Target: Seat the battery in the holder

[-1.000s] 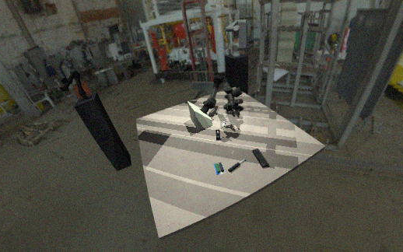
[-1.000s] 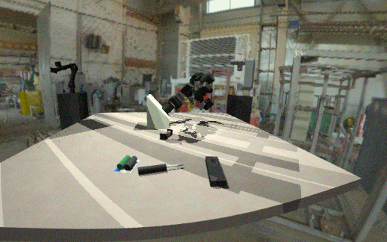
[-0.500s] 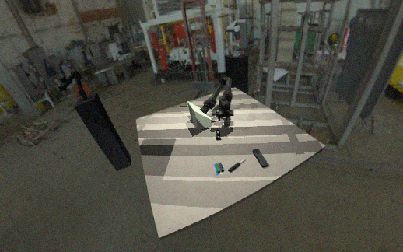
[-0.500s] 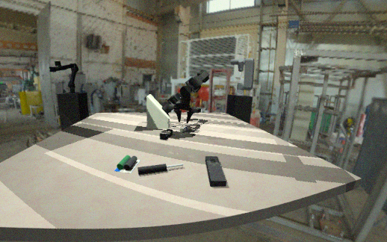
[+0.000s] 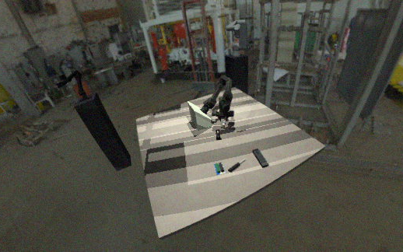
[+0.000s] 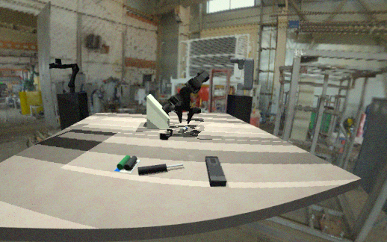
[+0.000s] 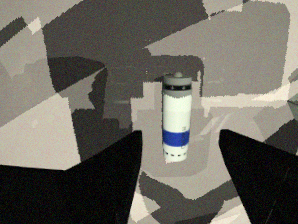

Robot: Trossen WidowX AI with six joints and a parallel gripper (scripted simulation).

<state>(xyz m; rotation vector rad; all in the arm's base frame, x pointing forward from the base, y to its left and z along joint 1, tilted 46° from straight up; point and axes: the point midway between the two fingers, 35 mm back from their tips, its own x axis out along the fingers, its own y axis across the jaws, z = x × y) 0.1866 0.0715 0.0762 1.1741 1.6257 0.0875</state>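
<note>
The grey battery lies 40 mm below my gripper tip. From my gripper tip the other things lie so: black remote 480 mm ahead, 30 mm below, 10 mm to the left; screwdriver 440 mm ahead, 150 mm to the right, 40 mm below; blister card 400 mm ahead, 270 mm to the right, 40 mm below.
</note>
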